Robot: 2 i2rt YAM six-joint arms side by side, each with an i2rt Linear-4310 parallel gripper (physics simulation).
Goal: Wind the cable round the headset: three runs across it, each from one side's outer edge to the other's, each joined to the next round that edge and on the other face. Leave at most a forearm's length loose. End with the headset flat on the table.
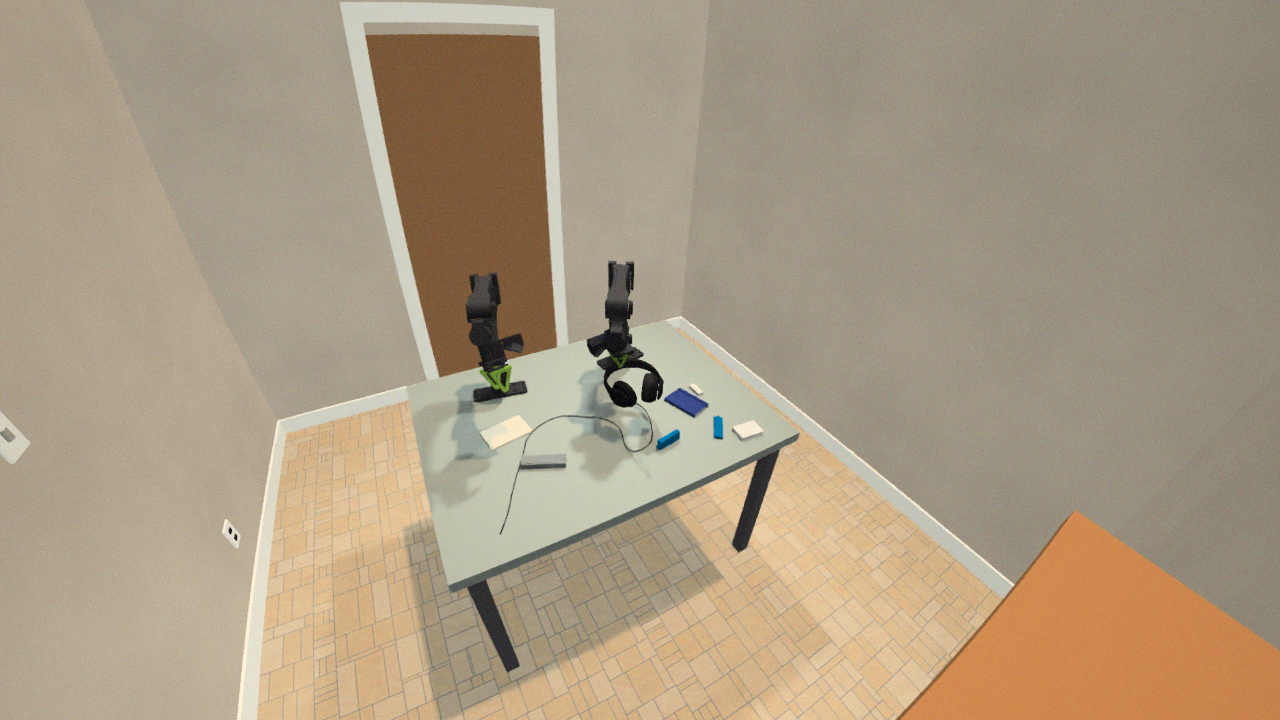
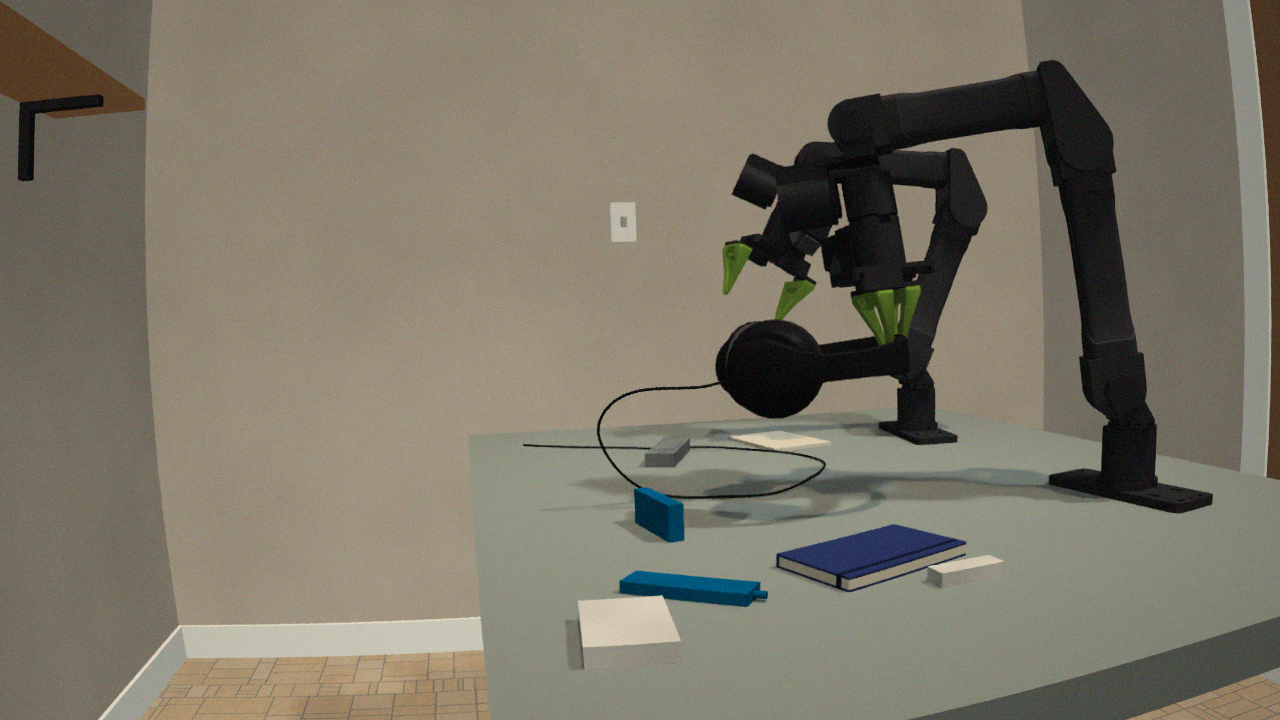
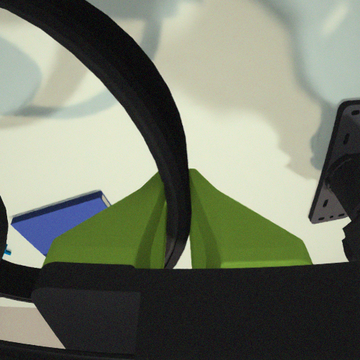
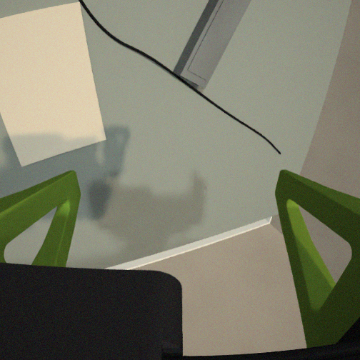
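Pixels of known places: left gripper, fingertip midpoint: [image 1: 619,366]; right gripper, fingertip midpoint: [image 1: 501,390] [image 2: 751,308]; left arm's base at its link origin: [image 2: 1126,493]; right arm's base at its link origin: [image 1: 500,392] [image 2: 916,434].
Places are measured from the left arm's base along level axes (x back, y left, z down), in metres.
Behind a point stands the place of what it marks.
Observation:
The black headset [image 1: 623,393] {x -0.376, y -0.252, z -0.177 m} [image 2: 776,368] {x -0.395, y -0.104, z -0.156 m} [image 3: 120,70] is held above the table, its ear cups toward the table's front. My left gripper [image 1: 620,360] {x -0.220, y -0.157, z -0.154 m} [image 2: 886,342] {x -0.220, y -0.157, z -0.154 m} [image 3: 177,179] is shut on its headband. The thin black cable [image 1: 565,415] {x -0.187, y -0.368, z -0.003 m} [image 2: 747,495] {x -0.359, y -0.248, z -0.002 m} [image 4: 227,113] hangs from an ear cup to the table, bends round in a loose curve and runs past the grey box to a free end near the table's front left. My right gripper [image 1: 501,385] {x -0.190, y -0.578, z -0.208 m} [image 2: 752,305] {x -0.190, y -0.578, z -0.208 m} [image 4: 177,181] is open and empty, above the table at the left, apart from headset and cable.
The grey box [image 1: 544,462] {x -0.360, y -0.537, z -0.019 m} [image 2: 666,452] {x -0.370, y -0.479, z -0.019 m} [image 4: 217,45] touches or nearly touches the cable. A cream card [image 1: 505,431] {x -0.148, y -0.579, z -0.005 m} [image 4: 47,80] lies at the left. A blue notebook [image 1: 686,402] {x -0.382, y 0.031, z -0.012 m} [image 2: 870,553] {x -0.387, y 0.048, z -0.012 m} [image 3: 65,217], two blue sticks [image 1: 667,439] {x -0.508, y -0.167, z -0.034 m} [image 1: 717,427] {x -0.545, y 0.031, z -0.010 m} and two white blocks [image 2: 629,619] {x -0.614, y 0.110, z -0.015 m} [image 2: 964,570] {x -0.351, y 0.129, z -0.011 m} lie at the right.

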